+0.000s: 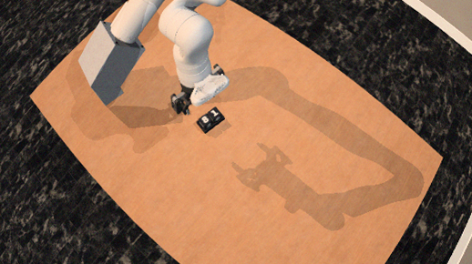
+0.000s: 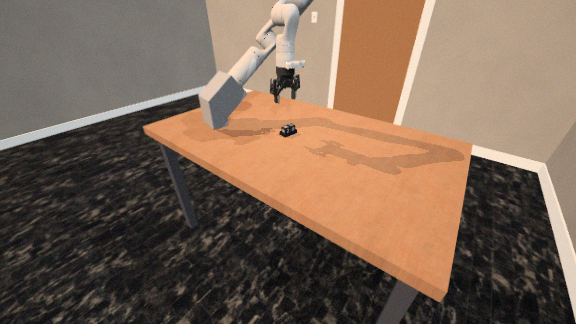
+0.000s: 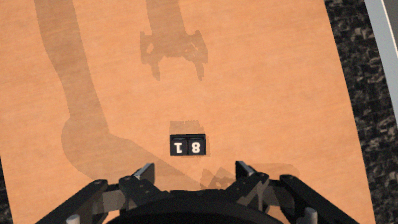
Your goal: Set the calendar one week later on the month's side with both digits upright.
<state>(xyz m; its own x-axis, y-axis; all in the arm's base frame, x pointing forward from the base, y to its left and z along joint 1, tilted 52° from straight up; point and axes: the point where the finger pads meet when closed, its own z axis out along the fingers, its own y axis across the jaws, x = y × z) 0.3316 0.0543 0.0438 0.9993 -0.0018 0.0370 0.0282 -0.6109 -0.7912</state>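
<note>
My hand is 16 cm above the black calendar tray and 2 cm to the right of it.
</note>
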